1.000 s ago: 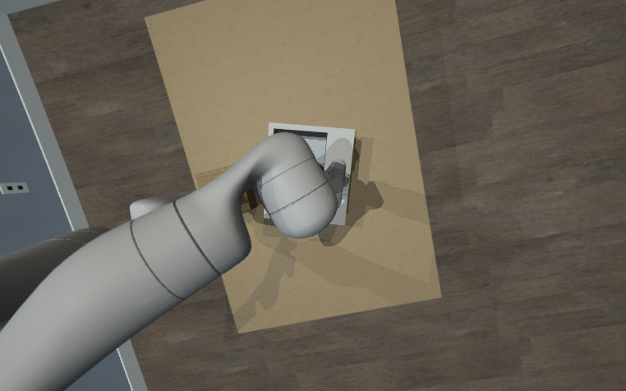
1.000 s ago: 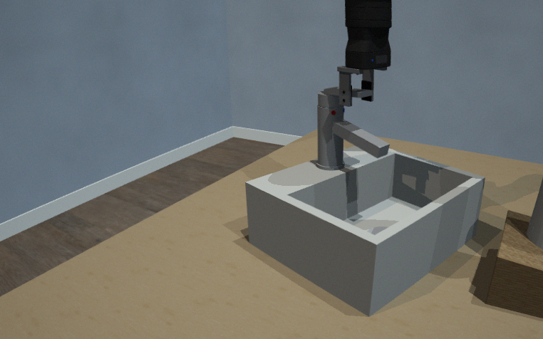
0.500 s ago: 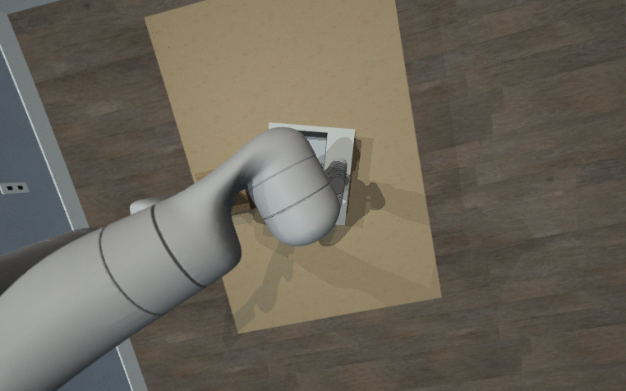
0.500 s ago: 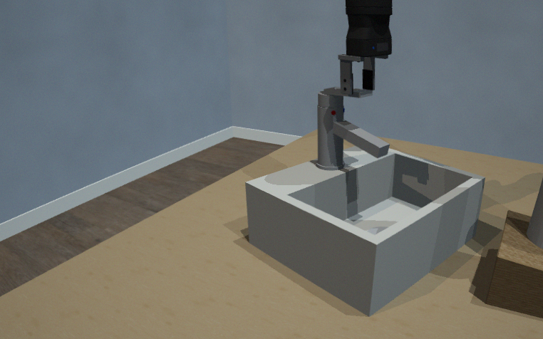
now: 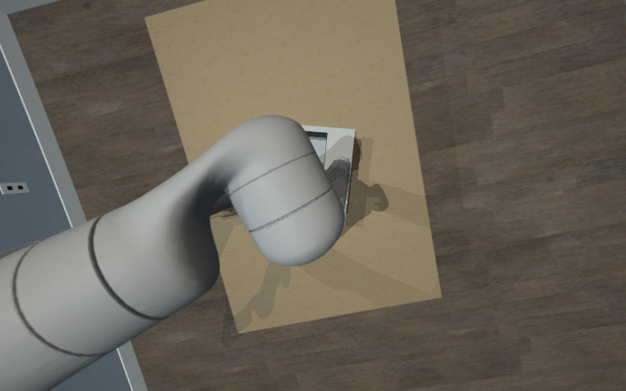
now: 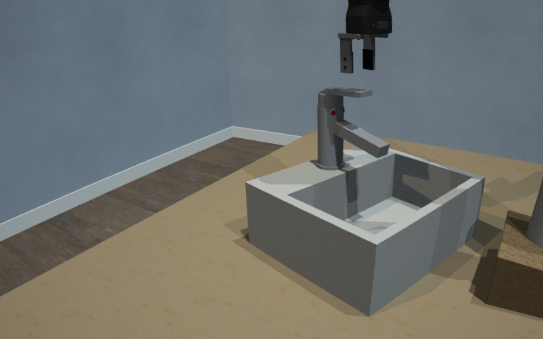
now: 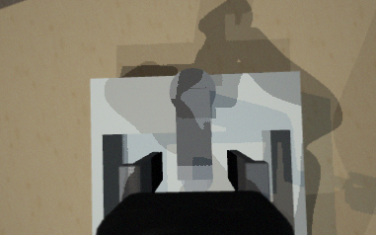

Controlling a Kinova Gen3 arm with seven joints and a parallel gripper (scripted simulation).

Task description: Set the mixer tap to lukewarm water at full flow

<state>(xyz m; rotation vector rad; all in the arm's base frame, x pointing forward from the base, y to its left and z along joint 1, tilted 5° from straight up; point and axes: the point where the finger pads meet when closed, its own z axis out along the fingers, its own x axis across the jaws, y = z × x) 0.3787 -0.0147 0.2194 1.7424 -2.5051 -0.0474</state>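
Right now the flat lever is 60 mm below my hand, 20 mm ahead of it and 10 mm to the right of it. From my hand the other things lie so: grey square sink (290 mm below, 50 mm behind, 20 mm to the left); then grey mixer tap (100 mm below, 40 mm ahead, 10 mm to the right).
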